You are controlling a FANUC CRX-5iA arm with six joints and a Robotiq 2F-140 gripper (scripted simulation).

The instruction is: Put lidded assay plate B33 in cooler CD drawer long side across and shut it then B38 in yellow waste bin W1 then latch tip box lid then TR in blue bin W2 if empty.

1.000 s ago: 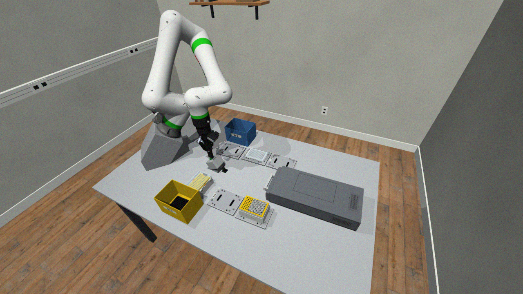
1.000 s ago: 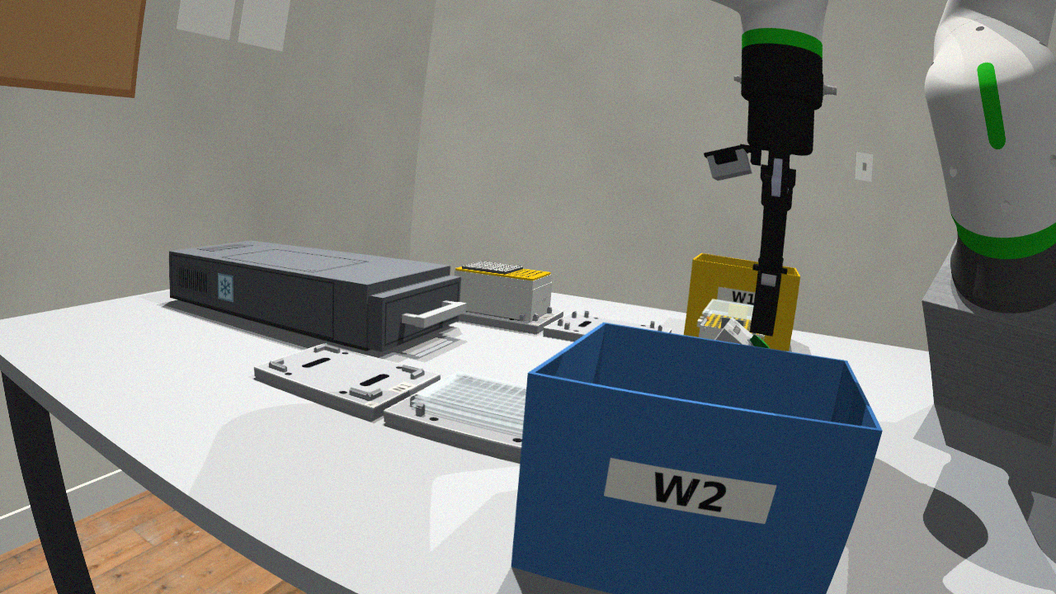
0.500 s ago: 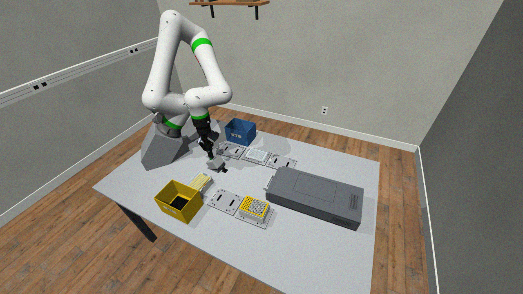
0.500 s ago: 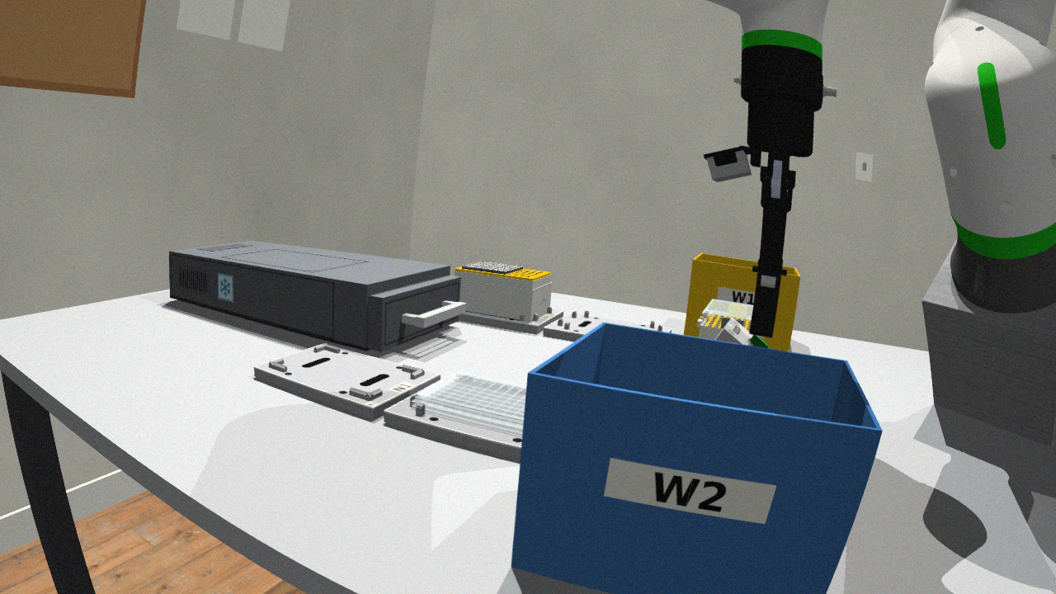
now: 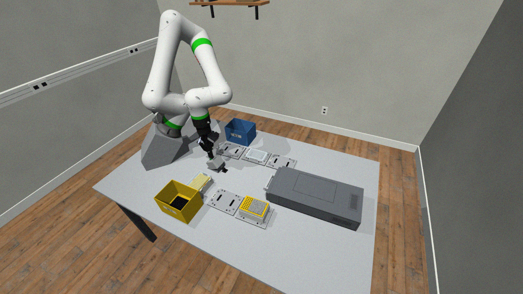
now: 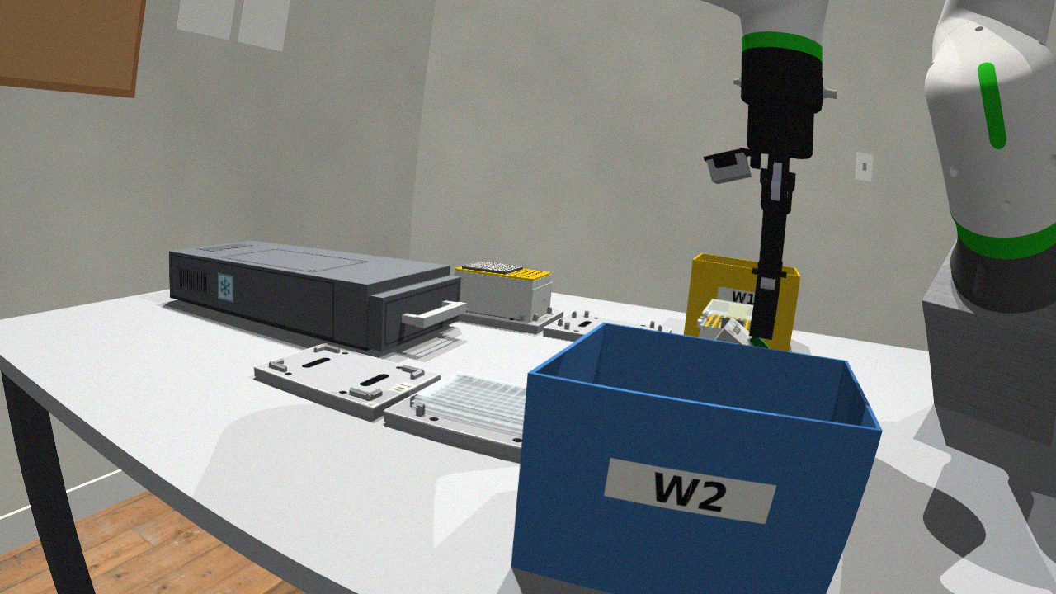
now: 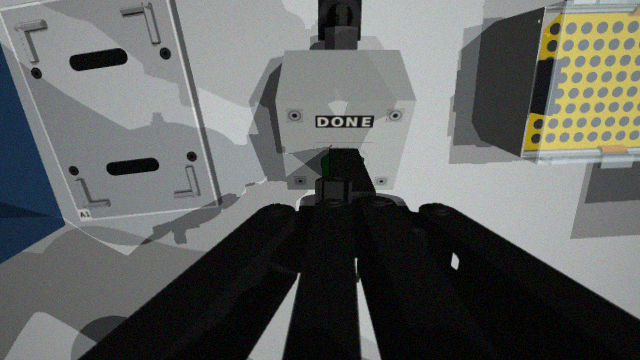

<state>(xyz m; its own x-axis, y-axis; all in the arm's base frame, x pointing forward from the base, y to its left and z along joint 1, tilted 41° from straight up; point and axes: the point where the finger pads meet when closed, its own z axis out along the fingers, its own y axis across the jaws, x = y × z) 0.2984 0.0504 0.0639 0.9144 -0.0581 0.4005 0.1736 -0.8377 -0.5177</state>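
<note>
Right now the DONE key box is 5 cm below my hand and 2 cm ahead of it. Round my hand: yellow bin W1 (30 cm to the right, 11 cm ahead, 7 cm below); clear plate (23 cm to the left, 16 cm ahead, 9 cm below); blue bin W2 (31 cm to the left, 7 cm below, 5 cm behind).
</note>
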